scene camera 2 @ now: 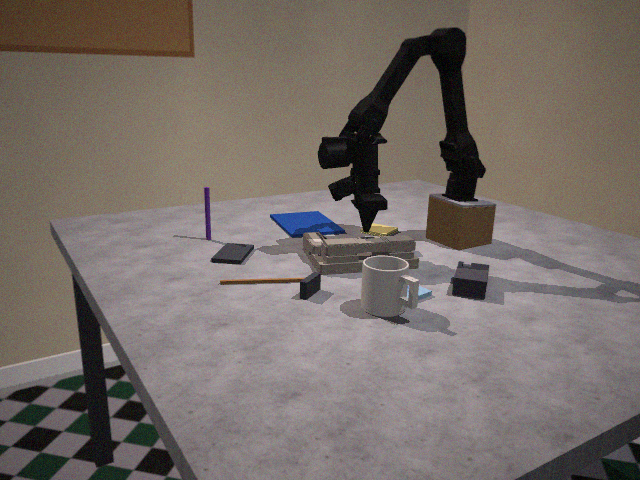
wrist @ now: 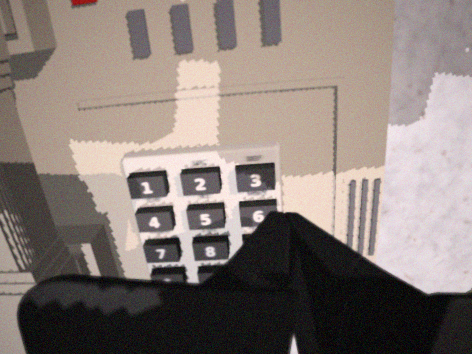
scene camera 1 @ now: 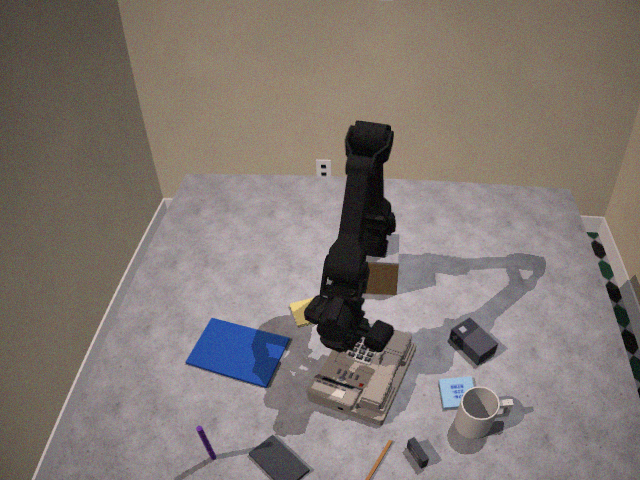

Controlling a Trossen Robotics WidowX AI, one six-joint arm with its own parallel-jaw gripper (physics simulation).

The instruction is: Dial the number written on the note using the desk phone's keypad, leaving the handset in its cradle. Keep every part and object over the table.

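Frame: origin at the arm's base, x back, y right, z up, level; metres.
Seen in the pictures: gripper, between the fingertips: (scene camera 2: pixel 366 231) (wrist: pixel 281 225); arm's base, origin of its link: (scene camera 2: pixel 459 198) (scene camera 1: pixel 373 247).
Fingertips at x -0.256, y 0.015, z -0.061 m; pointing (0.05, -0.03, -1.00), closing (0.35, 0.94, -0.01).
Offsets run from my fingertips to a thing's top centre.
The beige desk phone {dx -0.041, dy -0.038, dz -0.005 m} (scene camera 1: pixel 330 397) (wrist: pixel 300 125) stands mid-table, its handset {dx -0.047, dy -0.090, dz +0.012 m} (scene camera 1: pixel 379 387) in the cradle. My gripper (scene camera 2: pixel 366 230) (wrist: pixel 281 225) is shut and empty, pointing down over the keypad {dx +0.007, dy -0.029, dz -0.017 m} (scene camera 1: pixel 360 355) (wrist: pixel 205 216). In the wrist view its tips overlap the lower right corner of the 6 key {dx +0.005, dy -0.009, dz -0.017 m} (wrist: pixel 257 212). They hide most of the 9 key and the keypad's lower right. Whether the tips touch a key cannot be told. The light blue note {dx -0.064, dy -0.250, dz -0.038 m} (scene camera 1: pixel 454 391) (scene camera 2: pixel 421 292) lies beside the phone with blue writing too small to read surely; the mug partly covers it in scene camera 1.
A white mug {dx -0.132, dy -0.304, dz +0.038 m} (scene camera 1: pixel 475 413) (scene camera 2: pixel 383 289) stands by the note. A dark box {dx +0.074, dy -0.278, dz -0.006 m} (scene camera 1: pixel 473 341) (scene camera 2: pixel 469 281), blue folder {dx -0.032, dy +0.258, dz -0.040 m} (scene camera 1: pixel 235 351), yellow pad {dx +0.117, dy +0.123, dz -0.037 m} (scene camera 1: pixel 299 312), upright purple stick {dx -0.310, dy +0.226, dz +0.083 m} (scene camera 1: pixel 205 443), dark flat slab {dx -0.291, dy +0.091, dz -0.038 m} (scene camera 1: pixel 279 458), orange pencil {dx -0.285, dy -0.092, dz -0.041 m} (scene camera 1: pixel 378 459) and small black block {dx -0.227, dy -0.178, dz -0.014 m} (scene camera 1: pixel 417 453) surround the phone.
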